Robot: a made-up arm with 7 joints. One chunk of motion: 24 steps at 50 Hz.
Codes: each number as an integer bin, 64 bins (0 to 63) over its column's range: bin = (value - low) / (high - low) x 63, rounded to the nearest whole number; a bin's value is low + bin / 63 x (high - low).
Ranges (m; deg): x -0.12..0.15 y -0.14..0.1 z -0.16..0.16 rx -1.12..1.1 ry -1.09..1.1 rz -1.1..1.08
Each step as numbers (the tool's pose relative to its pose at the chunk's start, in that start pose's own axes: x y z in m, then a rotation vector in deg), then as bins.
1 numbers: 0.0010 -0.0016 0.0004 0.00 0.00 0.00
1 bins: 28 36 32 32 31 32
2 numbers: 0.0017 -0.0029 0.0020 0.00 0.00 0.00
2 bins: 28 36 32 32 31 32
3 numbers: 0.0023 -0.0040 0.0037 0.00 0.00 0.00
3 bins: 29 36 32 32 31 32
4 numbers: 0.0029 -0.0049 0.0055 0.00 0.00 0.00
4 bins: 29 35 33 32 31 32
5 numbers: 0.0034 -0.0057 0.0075 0.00 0.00 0.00
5 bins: 29 35 33 32 31 32
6 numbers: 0.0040 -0.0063 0.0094 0.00 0.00 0.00
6 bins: 29 35 33 32 31 32
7 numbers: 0.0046 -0.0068 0.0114 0.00 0.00 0.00
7 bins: 29 35 34 32 31 32
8 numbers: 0.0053 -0.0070 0.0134 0.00 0.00 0.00
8 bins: 29 35 34 32 31 32
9 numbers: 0.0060 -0.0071 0.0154 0.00 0.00 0.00
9 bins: 29 35 35 32 31 32
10 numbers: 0.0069 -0.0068 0.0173 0.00 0.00 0.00
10 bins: 30 35 35 32 31 32
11 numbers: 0.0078 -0.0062 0.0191 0.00 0.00 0.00
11 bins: 30 35 35 32 31 32
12 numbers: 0.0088 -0.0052 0.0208 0.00 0.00 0.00
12 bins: 30 35 36 32 31 32
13 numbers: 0.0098 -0.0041 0.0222 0.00 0.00 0.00
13 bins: 30 36 36 32 31 32
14 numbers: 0.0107 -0.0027 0.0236 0.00 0.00 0.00
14 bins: 30 36 36 32 31 32
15 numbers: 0.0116 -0.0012 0.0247 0.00 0.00 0.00
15 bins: 31 36 36 32 31 32
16 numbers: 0.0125 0.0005 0.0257 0.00 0.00 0.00
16 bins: 31 37 37 32 31 32
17 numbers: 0.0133 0.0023 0.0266 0.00 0.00 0.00
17 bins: 31 37 37 32 31 32
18 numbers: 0.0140 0.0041 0.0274 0.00 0.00 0.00
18 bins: 31 38 37 32 31 32
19 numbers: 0.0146 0.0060 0.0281 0.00 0.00 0.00
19 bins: 31 38 37 32 31 32
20 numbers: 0.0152 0.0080 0.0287 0.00 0.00 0.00
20 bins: 32 39 37 32 31 32
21 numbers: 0.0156 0.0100 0.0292 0.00 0.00 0.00
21 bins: 32 39 37 32 31 32
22 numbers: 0.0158 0.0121 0.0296 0.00 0.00 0.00
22 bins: 32 40 37 32 31 32
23 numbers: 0.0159 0.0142 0.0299 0.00 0.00 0.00
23 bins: 32 40 37 32 31 32
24 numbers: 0.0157 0.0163 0.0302 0.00 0.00 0.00
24 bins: 32 41 37 32 31 32
